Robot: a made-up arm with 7 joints. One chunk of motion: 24 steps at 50 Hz.
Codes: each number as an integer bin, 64 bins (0 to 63) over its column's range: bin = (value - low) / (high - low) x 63, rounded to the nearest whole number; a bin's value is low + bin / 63 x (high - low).
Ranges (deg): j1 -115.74..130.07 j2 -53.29..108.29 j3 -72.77..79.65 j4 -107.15..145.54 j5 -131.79..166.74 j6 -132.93..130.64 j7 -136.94..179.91
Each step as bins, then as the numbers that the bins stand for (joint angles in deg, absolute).
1 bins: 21 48 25 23 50 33 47
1 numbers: -33.80 69.82 -12.29 -14.90 105.14 5.13 99.44
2 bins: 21 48 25 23 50 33 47
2 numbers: -33.80 69.82 -12.29 -14.90 105.14 5.13 99.44
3 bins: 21 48 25 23 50 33 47
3 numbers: -33.80 69.82 -12.29 -14.90 105.14 5.13 99.44
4 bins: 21 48 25 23 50 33 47
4 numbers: -33.80 69.82 -12.29 -14.90 105.14 5.13 99.44
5 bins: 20 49 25 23 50 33 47
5 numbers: -37.71 72.38 -12.29 -14.90 105.14 5.13 99.44
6 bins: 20 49 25 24 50 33 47
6 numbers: -37.71 72.38 -12.29 -10.89 105.14 5.13 99.44
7 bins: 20 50 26 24 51 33 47
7 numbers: -37.71 74.95 -9.87 -10.89 109.88 5.13 99.44
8 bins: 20 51 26 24 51 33 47
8 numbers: -37.71 77.51 -9.87 -10.89 109.88 5.13 99.44
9 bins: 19 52 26 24 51 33 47
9 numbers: -41.61 80.08 -9.87 -10.89 109.88 5.13 99.44
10 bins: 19 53 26 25 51 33 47
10 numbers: -41.61 82.64 -9.87 -6.88 109.88 5.13 99.44
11 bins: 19 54 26 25 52 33 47
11 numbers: -41.61 85.21 -9.87 -6.88 114.62 5.13 99.44
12 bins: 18 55 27 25 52 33 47
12 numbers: -45.51 87.77 -7.45 -6.88 114.62 5.13 99.44
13 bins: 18 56 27 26 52 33 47
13 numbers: -45.51 90.34 -7.45 -2.87 114.62 5.13 99.44
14 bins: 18 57 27 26 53 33 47
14 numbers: -45.51 92.90 -7.45 -2.87 119.35 5.13 99.44
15 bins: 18 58 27 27 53 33 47
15 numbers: -45.51 95.47 -7.45 1.15 119.35 5.13 99.44
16 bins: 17 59 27 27 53 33 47
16 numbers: -49.41 98.03 -7.45 1.15 119.35 5.13 99.44
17 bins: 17 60 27 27 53 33 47
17 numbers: -49.41 100.60 -7.45 1.15 119.35 5.13 99.44
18 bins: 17 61 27 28 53 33 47
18 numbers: -49.41 103.16 -7.45 5.16 119.35 5.13 99.44
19 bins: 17 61 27 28 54 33 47
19 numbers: -49.41 103.16 -7.45 5.16 124.09 5.13 99.44
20 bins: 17 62 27 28 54 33 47
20 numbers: -49.41 105.73 -7.45 5.16 124.09 5.13 99.44
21 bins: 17 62 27 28 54 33 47
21 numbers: -49.41 105.73 -7.45 5.16 124.09 5.13 99.44
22 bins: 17 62 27 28 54 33 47
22 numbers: -49.41 105.73 -7.45 5.16 124.09 5.13 99.44
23 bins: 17 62 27 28 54 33 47
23 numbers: -49.41 105.73 -7.45 5.16 124.09 5.13 99.44
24 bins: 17 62 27 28 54 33 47
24 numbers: -49.41 105.73 -7.45 5.16 124.09 5.13 99.44
